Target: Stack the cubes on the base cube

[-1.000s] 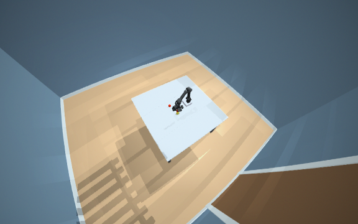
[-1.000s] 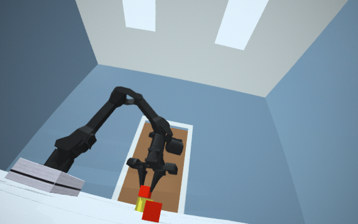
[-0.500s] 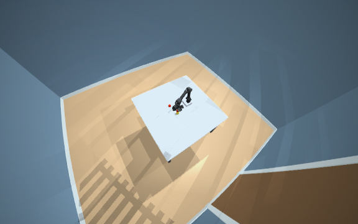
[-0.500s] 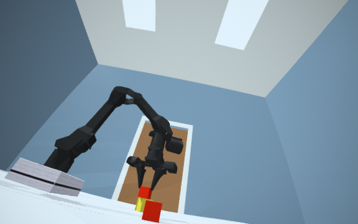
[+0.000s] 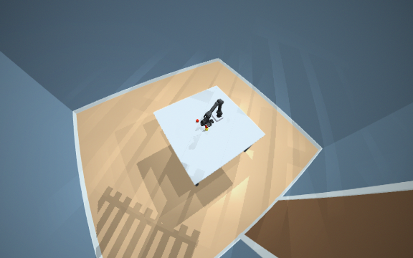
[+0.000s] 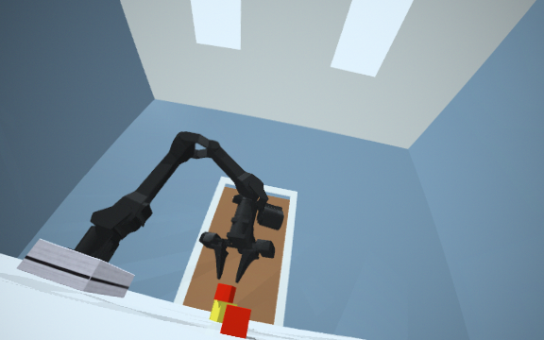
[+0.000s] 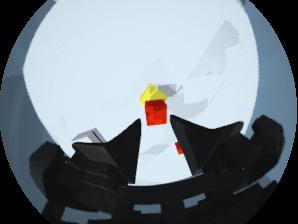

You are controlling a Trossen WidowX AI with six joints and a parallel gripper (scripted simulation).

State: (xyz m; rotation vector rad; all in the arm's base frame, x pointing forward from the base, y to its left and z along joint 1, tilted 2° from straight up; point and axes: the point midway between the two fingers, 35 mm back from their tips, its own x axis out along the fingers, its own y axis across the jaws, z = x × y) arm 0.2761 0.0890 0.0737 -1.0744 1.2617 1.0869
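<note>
My gripper tip is now 6 cm above the yellow base cube, 2 cm to the right of it and 1 cm short of it.
</note>
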